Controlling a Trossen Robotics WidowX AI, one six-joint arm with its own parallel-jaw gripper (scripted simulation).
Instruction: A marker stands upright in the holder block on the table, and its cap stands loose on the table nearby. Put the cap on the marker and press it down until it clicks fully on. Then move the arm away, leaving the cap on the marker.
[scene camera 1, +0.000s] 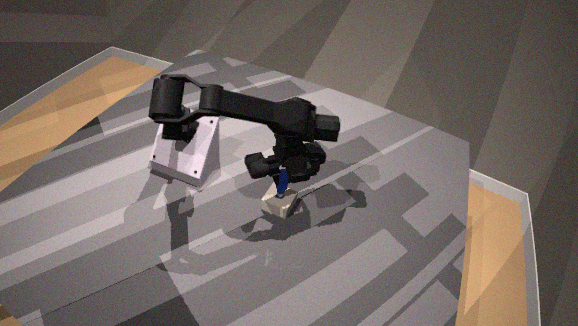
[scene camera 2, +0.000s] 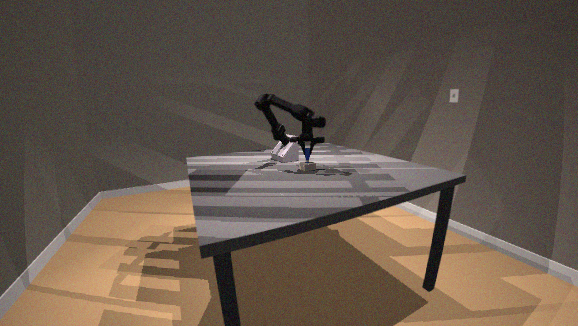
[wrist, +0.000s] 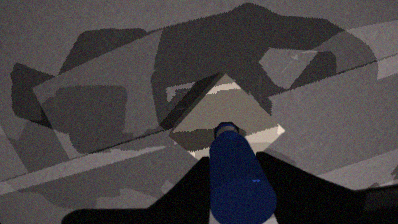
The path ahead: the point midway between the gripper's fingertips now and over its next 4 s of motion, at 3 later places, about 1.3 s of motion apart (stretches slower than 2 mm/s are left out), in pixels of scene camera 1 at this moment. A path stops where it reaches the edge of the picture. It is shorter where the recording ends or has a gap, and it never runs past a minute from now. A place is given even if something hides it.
My gripper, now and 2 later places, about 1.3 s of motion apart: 282, 183; 284, 165; 283, 174
